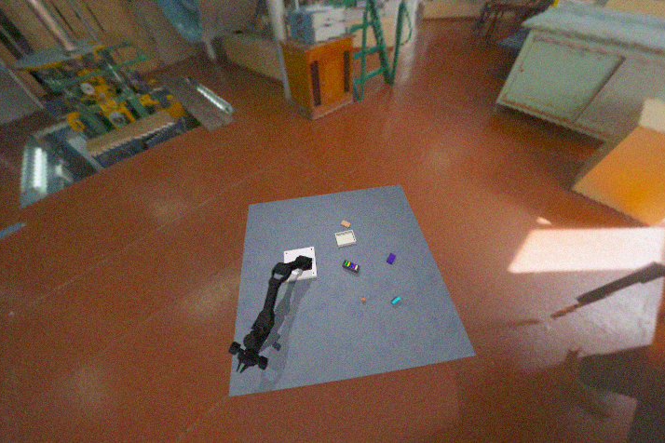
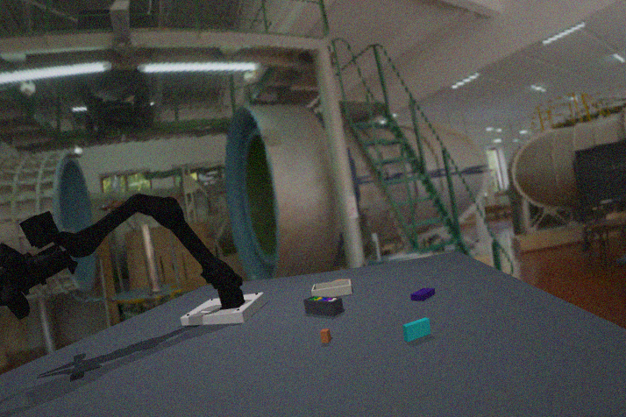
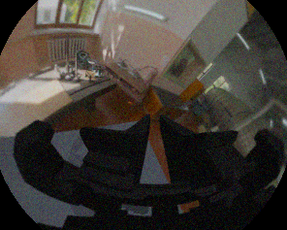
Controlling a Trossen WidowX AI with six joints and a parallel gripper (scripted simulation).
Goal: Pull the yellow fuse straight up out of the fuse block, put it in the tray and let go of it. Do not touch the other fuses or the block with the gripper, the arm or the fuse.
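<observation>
The yellow fuse is 620 mm ahead of my gripper tip, 510 mm to the left of it and 170 mm below it. The rest, counted from my gripper tip: blue fuse 640 mm ahead, 500 mm to the left, 170 mm below; then cream tray 640 mm ahead, 720 mm to the left, 190 mm below; then green fuse 610 mm ahead, 520 mm to the left, 170 mm below.
</observation>
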